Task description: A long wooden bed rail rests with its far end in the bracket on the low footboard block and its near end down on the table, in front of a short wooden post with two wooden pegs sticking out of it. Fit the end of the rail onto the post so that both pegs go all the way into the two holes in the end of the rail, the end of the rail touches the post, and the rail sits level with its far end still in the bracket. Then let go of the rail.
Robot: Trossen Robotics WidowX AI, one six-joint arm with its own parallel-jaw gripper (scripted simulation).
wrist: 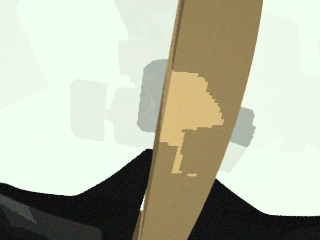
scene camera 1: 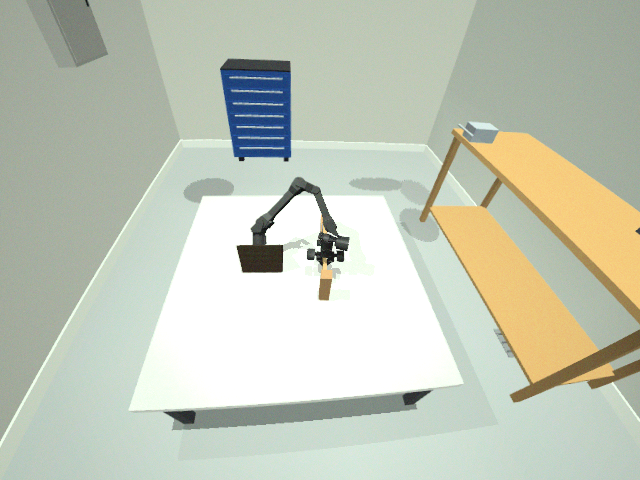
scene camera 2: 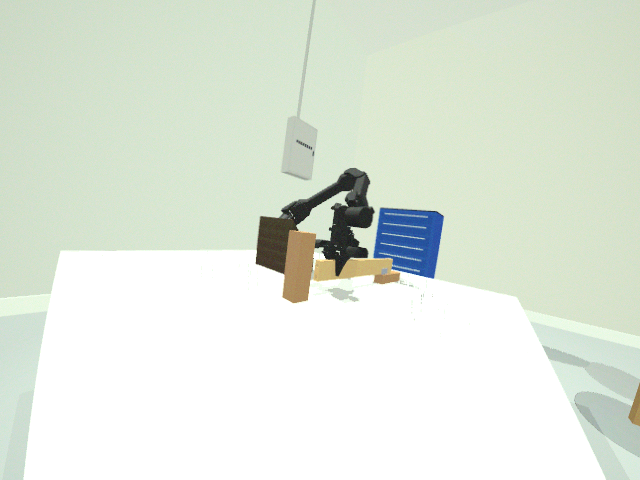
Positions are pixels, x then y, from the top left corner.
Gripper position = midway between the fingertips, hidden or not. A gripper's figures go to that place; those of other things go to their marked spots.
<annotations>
My gripper [wrist: 165, 157]: 0.10 m from the lens. A wooden rail [wrist: 210, 58]: 0.04 m from the lens.
</annotations>
